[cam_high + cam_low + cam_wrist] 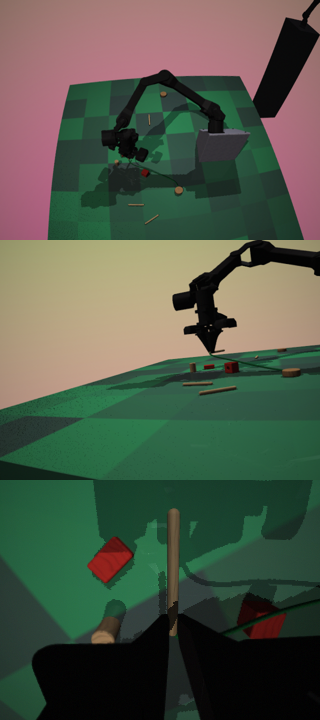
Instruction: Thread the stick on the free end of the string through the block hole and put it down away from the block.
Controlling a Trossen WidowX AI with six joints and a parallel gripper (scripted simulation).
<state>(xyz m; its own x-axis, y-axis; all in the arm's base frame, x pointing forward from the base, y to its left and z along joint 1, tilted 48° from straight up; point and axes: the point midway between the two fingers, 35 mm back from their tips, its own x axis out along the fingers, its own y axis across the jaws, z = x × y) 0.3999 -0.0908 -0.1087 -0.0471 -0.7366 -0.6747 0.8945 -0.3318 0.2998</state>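
Right now the wooden peg is 70 mm ahead of my gripper tip and 40 mm below it. Round my gripper tip: round wooden button 230 mm behind, 170 mm to the left, 50 mm below; thin wooden stick 10 mm to the right, 10 mm behind; flat red piece 50 mm to the right, 50 mm below, 30 mm ahead.
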